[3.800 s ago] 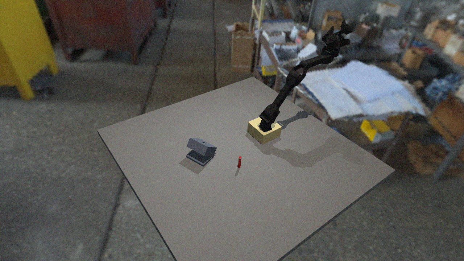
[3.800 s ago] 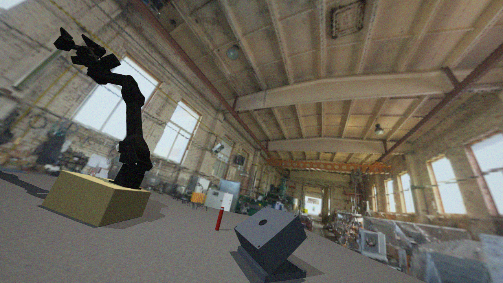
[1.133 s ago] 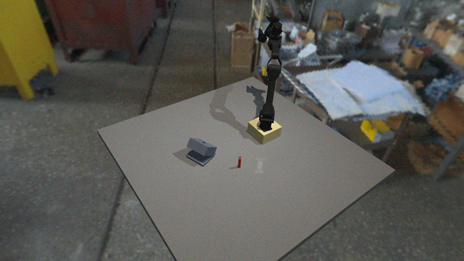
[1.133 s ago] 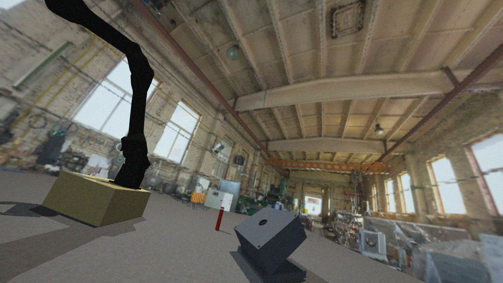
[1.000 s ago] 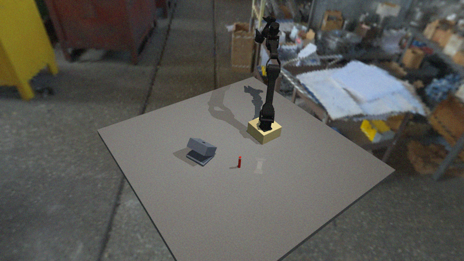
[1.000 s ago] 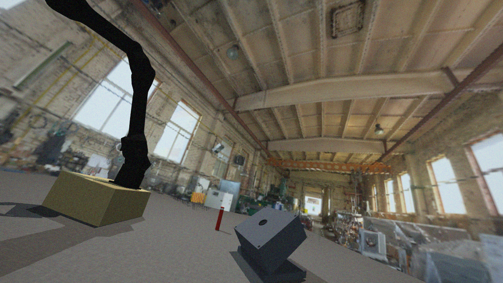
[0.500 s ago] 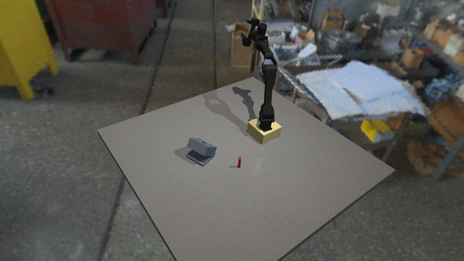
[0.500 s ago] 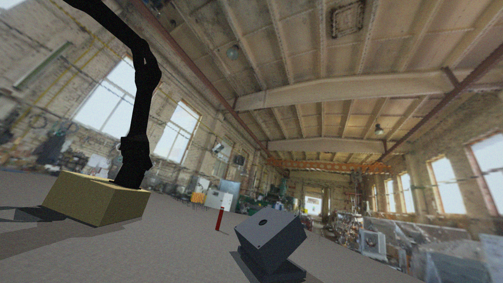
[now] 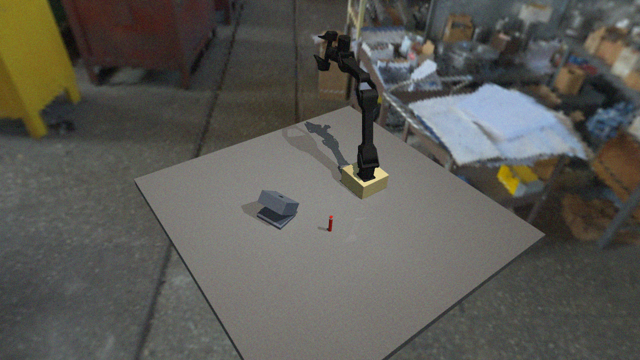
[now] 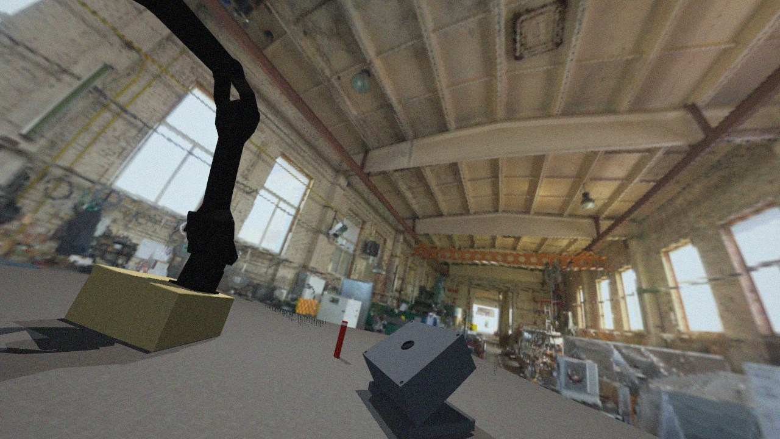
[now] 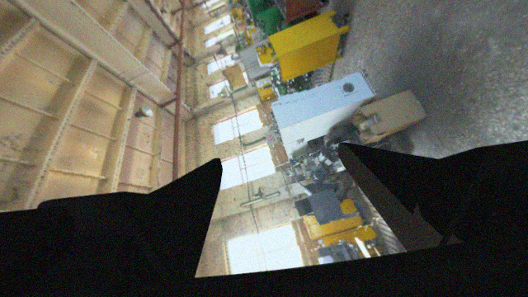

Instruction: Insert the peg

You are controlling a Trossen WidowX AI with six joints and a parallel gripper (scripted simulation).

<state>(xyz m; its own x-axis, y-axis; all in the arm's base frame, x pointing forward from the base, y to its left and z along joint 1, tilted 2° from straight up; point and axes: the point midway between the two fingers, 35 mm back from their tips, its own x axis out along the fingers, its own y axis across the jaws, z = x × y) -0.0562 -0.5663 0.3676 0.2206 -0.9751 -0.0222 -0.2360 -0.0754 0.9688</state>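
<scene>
My gripper tip is 740 mm to the right of the round red peg, 410 mm above it and 330 mm short of it. The rest, counted from my gripper tip: grey foot plate 560 mm to the left, 490 mm ahead, 460 mm below; then grey sloped panel 560 mm to the left, 480 mm ahead, 400 mm below.
</scene>
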